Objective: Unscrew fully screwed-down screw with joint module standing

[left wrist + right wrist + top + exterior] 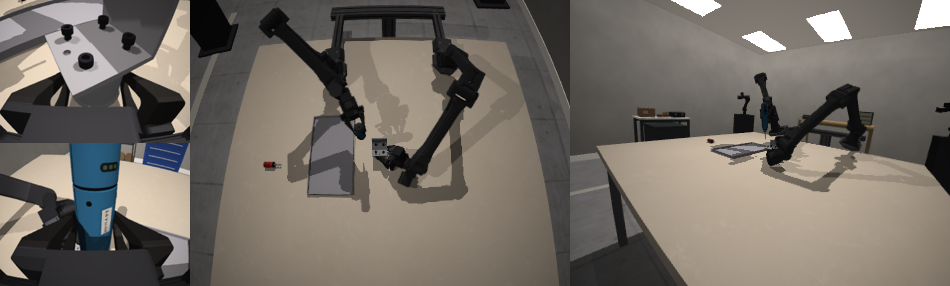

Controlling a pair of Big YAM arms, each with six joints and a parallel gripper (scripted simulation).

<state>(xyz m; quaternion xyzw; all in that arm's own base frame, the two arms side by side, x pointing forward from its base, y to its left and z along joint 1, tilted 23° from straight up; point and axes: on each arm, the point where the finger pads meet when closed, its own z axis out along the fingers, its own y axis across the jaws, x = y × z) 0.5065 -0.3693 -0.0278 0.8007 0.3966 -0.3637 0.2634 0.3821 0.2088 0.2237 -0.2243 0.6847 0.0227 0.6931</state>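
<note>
Right now the joint module is 1 cm above my left hand. Round my left hand: grey bracket (5 cm above); then flat grey tray (24 cm to the right, 3 cm behind, 2 cm below); then red-handled tool (55 cm to the right, 1 cm below).
</note>
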